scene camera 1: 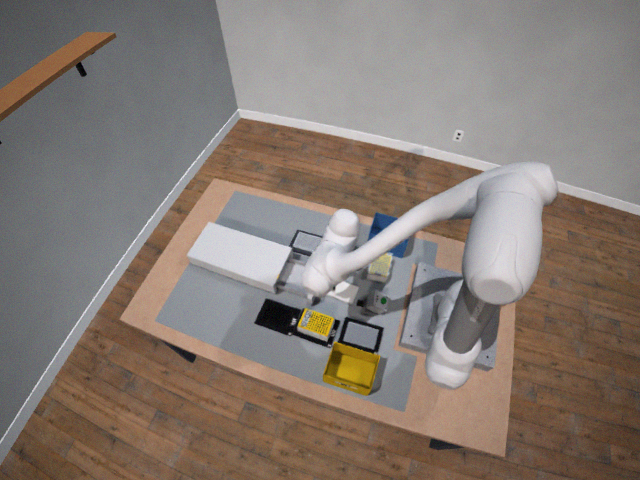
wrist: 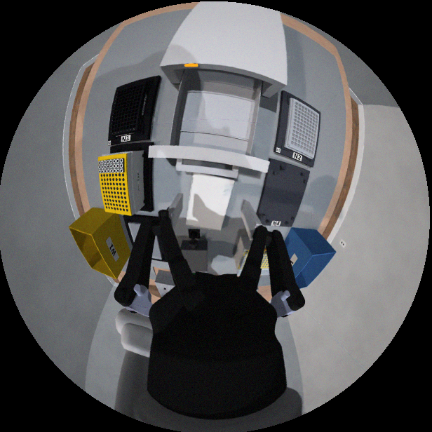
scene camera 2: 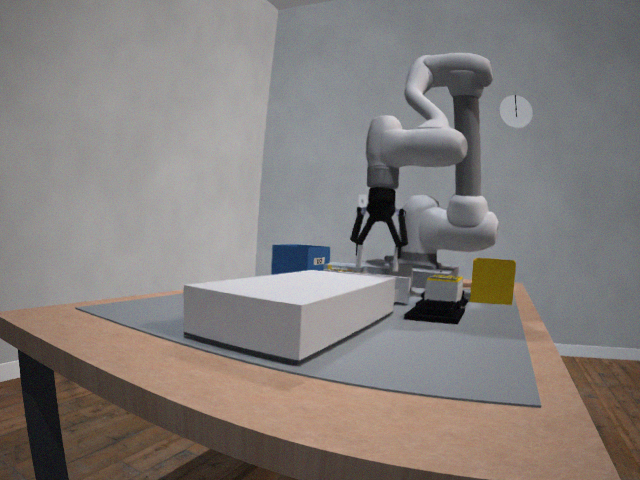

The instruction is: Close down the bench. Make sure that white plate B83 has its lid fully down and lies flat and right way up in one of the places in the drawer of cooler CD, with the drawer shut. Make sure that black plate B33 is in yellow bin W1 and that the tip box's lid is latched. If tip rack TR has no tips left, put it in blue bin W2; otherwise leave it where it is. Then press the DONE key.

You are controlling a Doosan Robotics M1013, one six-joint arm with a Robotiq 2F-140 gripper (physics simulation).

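Pixels of known places: gripper, between the fingertips: (scene camera 2: pixel 376 269); arm's base, origin of its link: (scene camera 2: pixel 416 266).
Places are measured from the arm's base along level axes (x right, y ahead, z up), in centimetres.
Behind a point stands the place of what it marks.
Note:
My gripper (scene camera 2: pixel 377 262) @[y 50.4, x 2.1, z 1.8 cm] (wrist: pixel 212 203) is open and empty, above a white flat object (scene camera 1: pixel 345 291) @[y 45.7, x 1.4, z -4.6 cm] (wrist: pixel 210 200) in front of the cooler's drawer. The white cooler (scene camera 1: pixel 240 255) @[y 94.0, x 0.4, z 2.5 cm] (scene camera 2: pixel 294 304) @[y 117.9, x -6.4, z 2.4 cm] (wrist: pixel 227 42) has its drawer (scene camera 1: pixel 293 279) @[y 69.2, x -0.1, z -4.5 cm] (wrist: pixel 209 156) pulled out; no plate can be made out inside. A black plate (scene camera 1: pixel 276 316) @[y 69.5, x -19.1, z -3.3 cm] (wrist: pixel 131 110) lies on N1. A pale plate (wrist: pixel 303 127) lies on N2. A yellow-topped tip rack (scene camera 1: pixel 316 322) @[y 52.4, x -18.1, z 1.4 cm] (scene camera 2: pixel 444 288) @[y 59.0, x -18.5, z -0.8 cm] (wrist: pixel 115 185) shows tips in some rows. The yellow bin (scene camera 1: pixel 351 369) @[y 34.2, x -30.0, z -5.5 cm] (scene camera 2: pixel 493 281) @[y 43.2, x -31.4, z 0.4 cm] (wrist: pixel 100 242) looks empty. Plate labels are unreadable.
A yellow-and-white tip box (scene camera 1: pixel 379 267) @[y 34.3, x 14.0, z 1.2 cm] (wrist: pixel 257 259), partly hidden by a finger in the wrist view, stands near the blue bin (scene camera 1: pixel 379 223) @[y 39.6, x 39.4, z -1.1 cm] (scene camera 2: pixel 299 259) @[y 42.6, x 29.6, z 2.1 cm] (wrist: pixel 312 255). The key housing (scene camera 1: pixel 379 308) @[y 30.0, x -4.3, z 0.4 cm] has a green button (scene camera 1: pixel 383 300) @[y 29.3, x -0.7, z 1.2 cm]. Dark holder N4 (wrist: pixel 284 192) and a black frame (scene camera 1: pixel 378 338) @[y 28.0, x -15.5, z -3.9 cm] also show.

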